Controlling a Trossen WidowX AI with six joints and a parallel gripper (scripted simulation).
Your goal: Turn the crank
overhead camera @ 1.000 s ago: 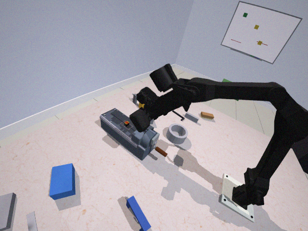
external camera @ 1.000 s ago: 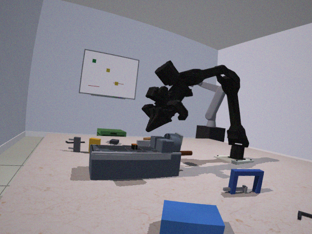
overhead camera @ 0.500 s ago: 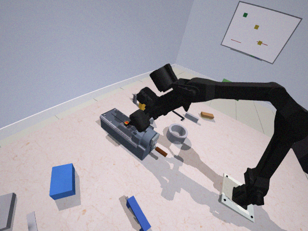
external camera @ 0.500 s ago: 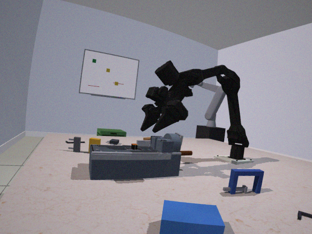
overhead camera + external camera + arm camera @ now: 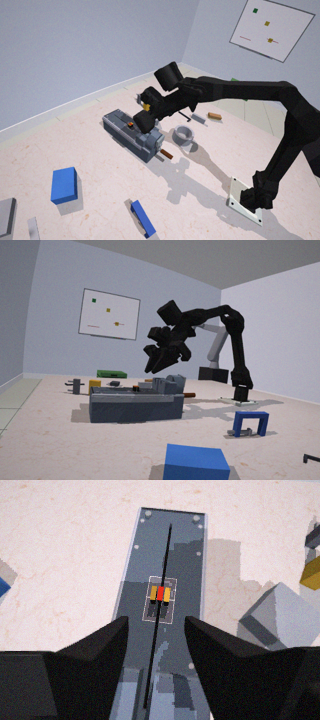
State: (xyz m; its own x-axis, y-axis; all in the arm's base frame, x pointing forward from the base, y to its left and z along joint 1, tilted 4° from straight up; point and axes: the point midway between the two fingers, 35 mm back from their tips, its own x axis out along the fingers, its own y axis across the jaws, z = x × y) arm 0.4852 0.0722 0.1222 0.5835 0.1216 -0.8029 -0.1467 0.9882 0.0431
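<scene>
The red pointer lies 5 cm below my gripper tip and 4 cm ahead of it. Round my gripper tip: brown crank handle (15 cm behind, 7 cm below); then yellow block (23 cm to the right, 13 cm ahead, 10 cm below); then grey block (16 cm to the right, 11 cm below, 5 cm ahead).
</scene>
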